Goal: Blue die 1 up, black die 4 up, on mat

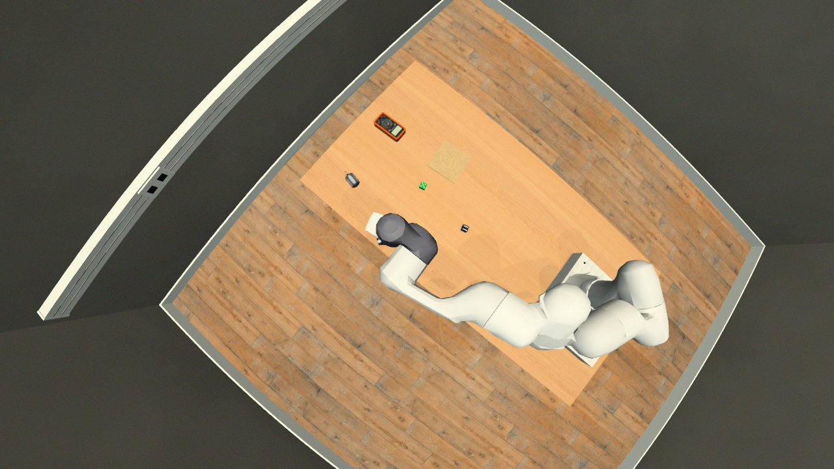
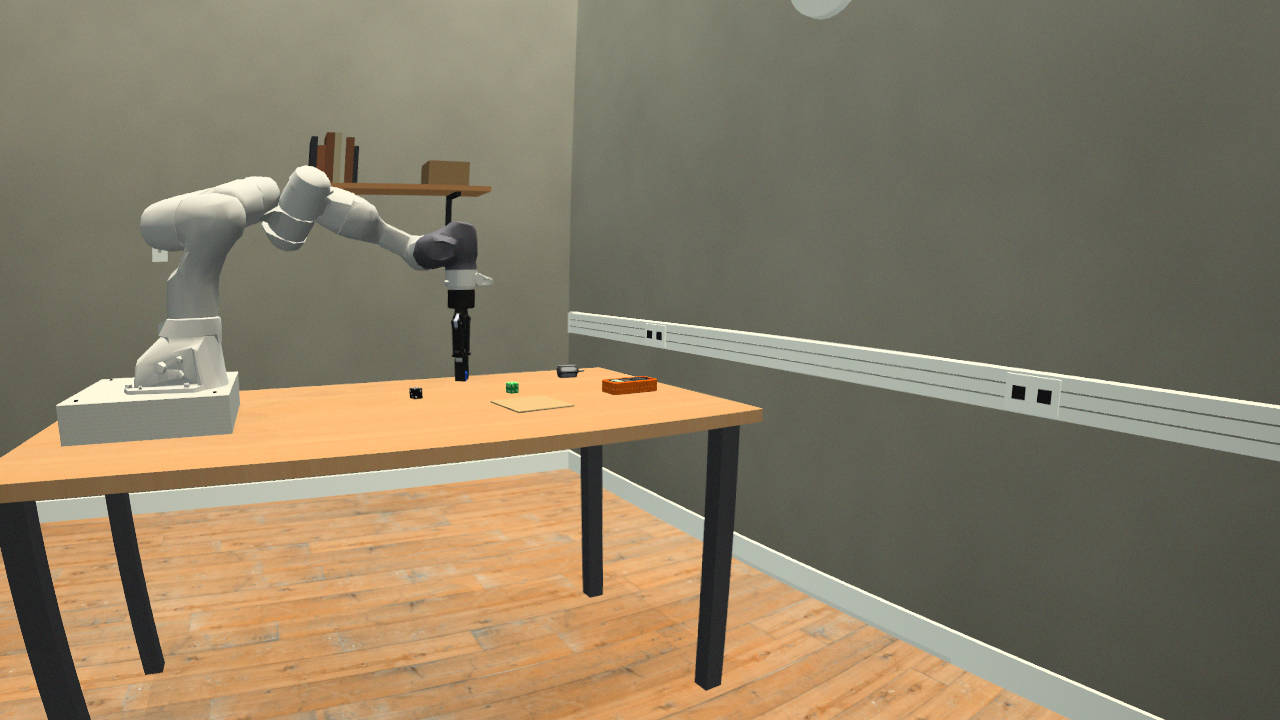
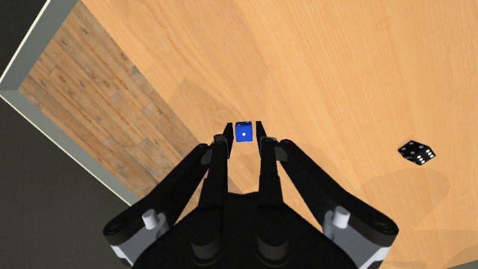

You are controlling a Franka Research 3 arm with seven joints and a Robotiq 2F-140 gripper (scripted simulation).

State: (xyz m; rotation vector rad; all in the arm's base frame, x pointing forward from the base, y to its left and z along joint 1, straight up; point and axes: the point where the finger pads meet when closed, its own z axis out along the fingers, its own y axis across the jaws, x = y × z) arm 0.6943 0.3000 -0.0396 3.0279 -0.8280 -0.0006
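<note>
The blue die lies 20 mm below my hand. From my hand the other things lie so: green die 60 mm ahead, 230 mm to the right, 20 mm below; grey gadget 300 mm ahead, 70 mm to the right, 20 mm below; black die 180 mm behind, 210 mm to the right, 20 mm below.
</note>
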